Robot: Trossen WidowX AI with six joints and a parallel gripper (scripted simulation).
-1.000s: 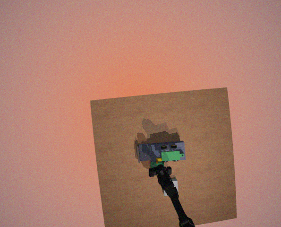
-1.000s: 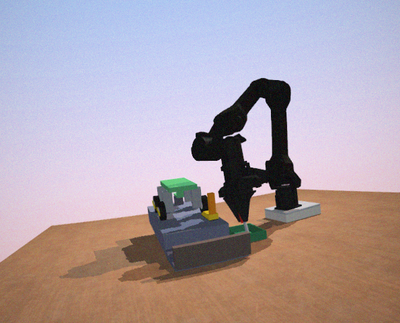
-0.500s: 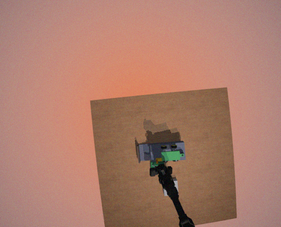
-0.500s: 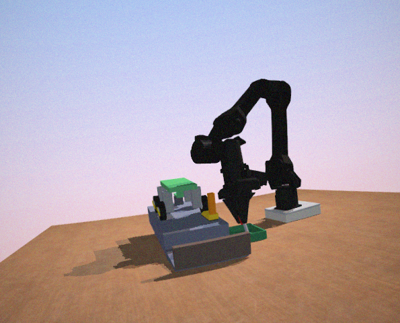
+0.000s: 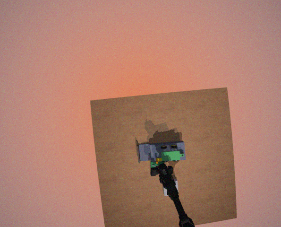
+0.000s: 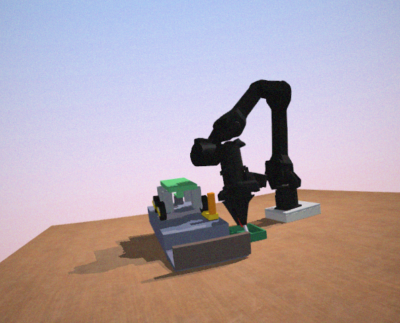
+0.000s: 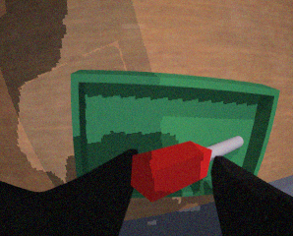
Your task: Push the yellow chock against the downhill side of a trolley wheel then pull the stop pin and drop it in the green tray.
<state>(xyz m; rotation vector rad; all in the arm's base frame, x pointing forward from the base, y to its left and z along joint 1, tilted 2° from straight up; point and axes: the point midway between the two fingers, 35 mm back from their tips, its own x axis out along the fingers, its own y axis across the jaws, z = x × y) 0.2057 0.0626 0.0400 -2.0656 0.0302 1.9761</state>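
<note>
My gripper tip is now 1 cm to the right of the stop pin. Also, from my gripper tip: grey ramp: 12 cm ahead, 10 cm to the right, 2 cm above; yellow chock: 8 cm ahead, 2 cm to the right, 5 cm above; trolley: 12 cm ahead, 11 cm to the right, 8 cm above.
</note>
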